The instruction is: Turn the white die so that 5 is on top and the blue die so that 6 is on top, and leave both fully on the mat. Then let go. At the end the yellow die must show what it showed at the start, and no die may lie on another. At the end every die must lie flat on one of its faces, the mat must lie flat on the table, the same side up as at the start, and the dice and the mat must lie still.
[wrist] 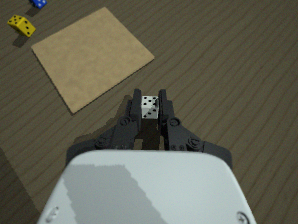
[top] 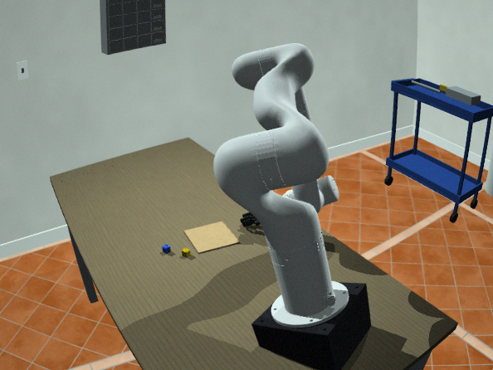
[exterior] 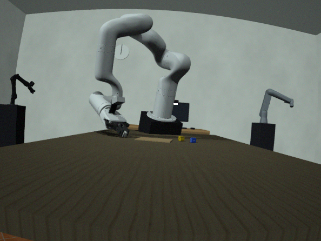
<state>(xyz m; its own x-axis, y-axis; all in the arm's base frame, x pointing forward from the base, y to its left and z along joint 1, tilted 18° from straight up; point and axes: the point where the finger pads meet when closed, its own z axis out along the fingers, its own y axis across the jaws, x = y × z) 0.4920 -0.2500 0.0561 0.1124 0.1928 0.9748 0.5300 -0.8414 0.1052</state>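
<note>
The white die is 1 cm below my hand and 1 cm ahead of it. Round my hand: tan mat: 13 cm to the left, 3 cm below, 3 cm ahead; then yellow die: 26 cm to the left, 2 cm below; then blue die: 29 cm to the left, 6 cm ahead, 2 cm below.
</note>
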